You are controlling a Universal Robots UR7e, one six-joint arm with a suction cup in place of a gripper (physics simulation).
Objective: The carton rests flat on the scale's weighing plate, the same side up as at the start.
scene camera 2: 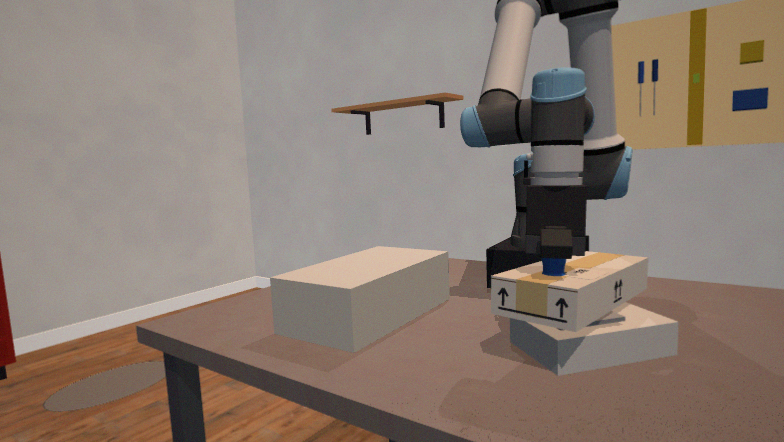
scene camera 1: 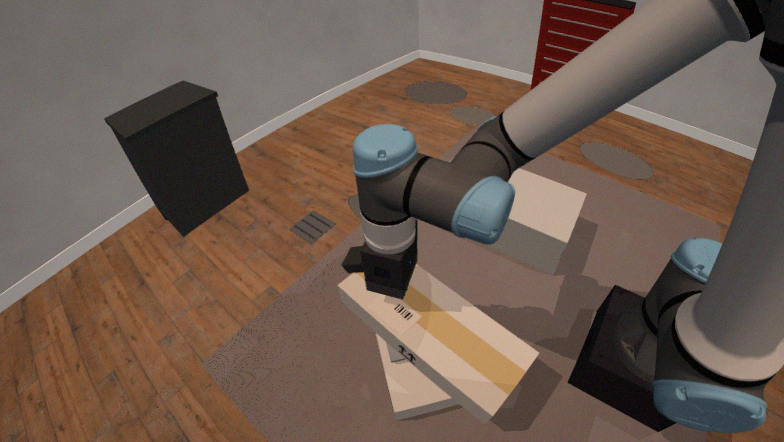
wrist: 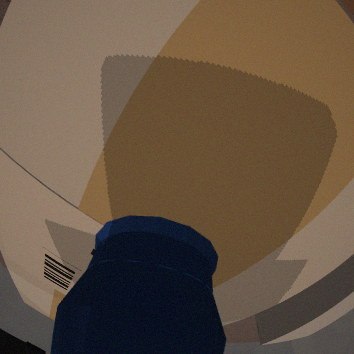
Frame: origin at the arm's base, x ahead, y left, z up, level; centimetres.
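Seen in the pictures: end effector, tool point: (scene camera 2: 553,281) (wrist: 160,231); arm's base, origin of the base link: (scene camera 1: 651,345).
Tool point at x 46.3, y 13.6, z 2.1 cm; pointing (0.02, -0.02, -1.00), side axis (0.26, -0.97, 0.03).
Offsets run from my tool point to a thing's top centre. Level surfaces: height alone.
The carton @[dx -9.2, dy +1.8, dz +1.7 cm] (scene camera 1: 461,334) (scene camera 2: 609,285) (wrist: 45,100), pale with a tan tape strip, barcode label and upward side arrows, is level and upright over the scale @[dx -7.9, dy +4.0, dz -5.9 cm] (scene camera 1: 420,387) (scene camera 2: 625,348). It lies crosswise to the scale and overhangs it. A sliver of the grey weighing plate @[dx -5.3, dy +1.5, dz -5.9 cm] (scene camera 1: 394,353) (scene camera 2: 612,319) shows under the carton's side; whether they touch or a thin gap is left cannot be told. My gripper (scene camera 1: 387,295) (scene camera 2: 554,273) (wrist: 157,225) has its blue suction cup on the carton's top, on the tape near one end, holding it. The scene camera 1 view hides the cup.
A large plain pale box @[dx -7.4, dy -40.2, dz -1.6 cm] (scene camera 1: 546,205) (scene camera 2: 362,296) stands on the table @[dz -12.9 cm] (scene camera 1: 307,340) (scene camera 2: 230,356), apart from the scale. The arm's black base (scene camera 1: 609,351) stands beyond the carton's far end. A black cabinet (scene camera 1: 186,170) stands on the floor beyond the table.
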